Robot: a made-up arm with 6 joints. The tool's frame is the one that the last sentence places.
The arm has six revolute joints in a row. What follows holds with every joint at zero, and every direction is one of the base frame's.
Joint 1 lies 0.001 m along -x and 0.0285 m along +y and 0.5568 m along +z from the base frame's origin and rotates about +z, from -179.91 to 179.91 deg.
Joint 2 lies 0.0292 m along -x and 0.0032 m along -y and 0.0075 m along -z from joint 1 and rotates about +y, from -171.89 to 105.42 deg.
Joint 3 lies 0.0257 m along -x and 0.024 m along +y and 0.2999 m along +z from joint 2 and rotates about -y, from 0.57 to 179.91 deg.
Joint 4 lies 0.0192 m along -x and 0.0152 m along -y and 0.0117 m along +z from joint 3 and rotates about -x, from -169.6 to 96.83 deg.
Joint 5 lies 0.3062 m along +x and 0.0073 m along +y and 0.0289 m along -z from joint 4 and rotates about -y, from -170.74 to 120.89 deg.
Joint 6 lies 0.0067 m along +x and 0.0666 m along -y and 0.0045 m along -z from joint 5 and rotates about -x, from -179.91 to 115.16 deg.
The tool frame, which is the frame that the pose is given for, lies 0.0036 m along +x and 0.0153 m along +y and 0.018 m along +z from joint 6; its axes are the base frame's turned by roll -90.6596, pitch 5.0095 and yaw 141.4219 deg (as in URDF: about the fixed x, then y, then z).
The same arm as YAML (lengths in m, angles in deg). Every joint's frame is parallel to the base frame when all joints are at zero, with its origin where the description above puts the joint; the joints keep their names.
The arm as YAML. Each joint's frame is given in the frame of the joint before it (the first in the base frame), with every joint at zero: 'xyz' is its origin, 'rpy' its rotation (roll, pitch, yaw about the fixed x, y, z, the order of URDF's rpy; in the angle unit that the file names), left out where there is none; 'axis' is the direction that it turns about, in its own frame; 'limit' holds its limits. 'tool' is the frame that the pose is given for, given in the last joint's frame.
units:
  length: m
  angle: deg
joints:
  - name: joint 1
    type: revolute
    origin:
      xyz: [-0.001, 0.0285, 0.5568]
    axis: "+z"
    limit:
      lower: -179.91
      upper: 179.91
  - name: joint 2
    type: revolute
    origin:
      xyz: [-0.0292, -0.0032, -0.0075]
    axis: "+y"
    limit:
      lower: -171.89
      upper: 105.42
  - name: joint 3
    type: revolute
    origin:
      xyz: [-0.0257, 0.024, 0.2999]
    axis: "-y"
    limit:
      lower: 0.57
      upper: 179.91
  - name: joint 4
    type: revolute
    origin:
      xyz: [-0.0192, -0.0152, 0.0117]
    axis: "-x"
    limit:
      lower: -169.6
      upper: 96.83
  - name: joint 5
    type: revolute
    origin:
      xyz: [0.3062, 0.0073, -0.0289]
    axis: "-y"
    limit:
      lower: -170.74
      upper: 120.89
  - name: joint 6
    type: revolute
    origin:
      xyz: [0.0067, -0.0666, -0.0045]
    axis: "-x"
    limit:
      lower: -179.91
      upper: 115.16
tool:
  origin:
    xyz: [0.0036, 0.0153, 0.018]
    rpy: [-90.66, 5.01, 141.42]

